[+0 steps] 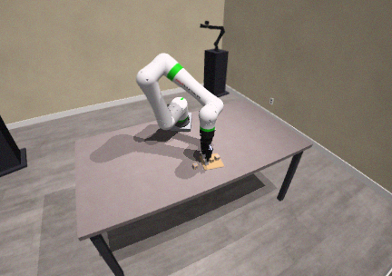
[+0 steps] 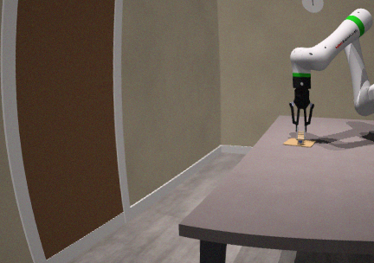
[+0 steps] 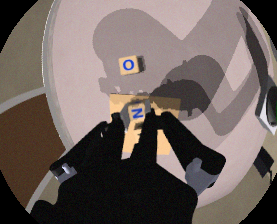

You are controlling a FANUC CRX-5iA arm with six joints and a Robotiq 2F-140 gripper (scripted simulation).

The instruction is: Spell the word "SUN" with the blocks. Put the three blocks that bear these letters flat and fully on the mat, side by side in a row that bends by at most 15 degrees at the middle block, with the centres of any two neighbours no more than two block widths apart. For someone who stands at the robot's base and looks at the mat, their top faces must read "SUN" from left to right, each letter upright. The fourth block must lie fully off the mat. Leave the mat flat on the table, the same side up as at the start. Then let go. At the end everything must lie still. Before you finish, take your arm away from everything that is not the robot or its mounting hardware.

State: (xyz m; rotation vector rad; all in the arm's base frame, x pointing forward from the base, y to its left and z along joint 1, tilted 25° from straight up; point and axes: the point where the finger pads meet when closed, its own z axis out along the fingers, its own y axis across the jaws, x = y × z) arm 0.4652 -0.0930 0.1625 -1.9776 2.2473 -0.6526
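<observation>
Now: the tan letter block 5 cm to the left of my hand, 2 cm below it and 1 cm ahead of it. Also, from my hand: tan mat: 5 cm to the left, 4 cm below, 1 cm ahead.
</observation>
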